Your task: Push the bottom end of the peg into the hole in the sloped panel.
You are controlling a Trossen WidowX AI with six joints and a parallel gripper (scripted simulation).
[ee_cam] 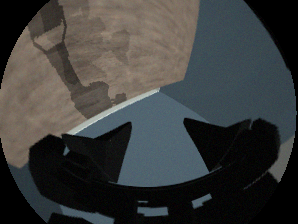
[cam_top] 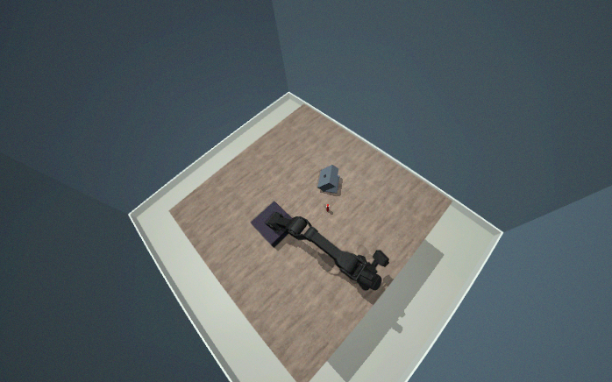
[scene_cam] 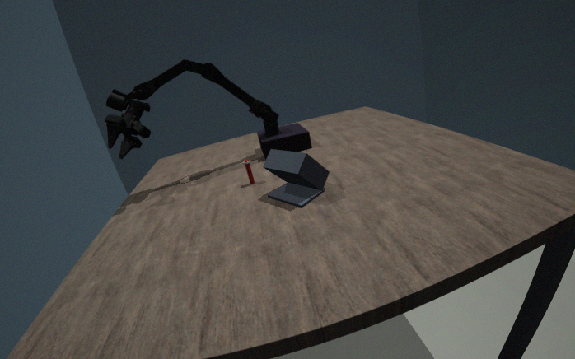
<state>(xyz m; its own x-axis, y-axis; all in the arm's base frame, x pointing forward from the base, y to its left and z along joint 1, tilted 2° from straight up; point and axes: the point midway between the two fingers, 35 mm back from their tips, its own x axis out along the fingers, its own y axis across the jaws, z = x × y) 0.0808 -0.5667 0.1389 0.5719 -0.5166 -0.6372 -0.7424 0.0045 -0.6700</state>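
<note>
The red peg lies 42 cm to the left of my gripper tip, 16 cm ahead of it and 14 cm below it. From my gripper tip the other things lie so: flat foot plate 50 cm to the left, 33 cm ahead, 20 cm below; then grey sloped panel 52 cm to the left, 32 cm ahead, 13 cm below.
</note>
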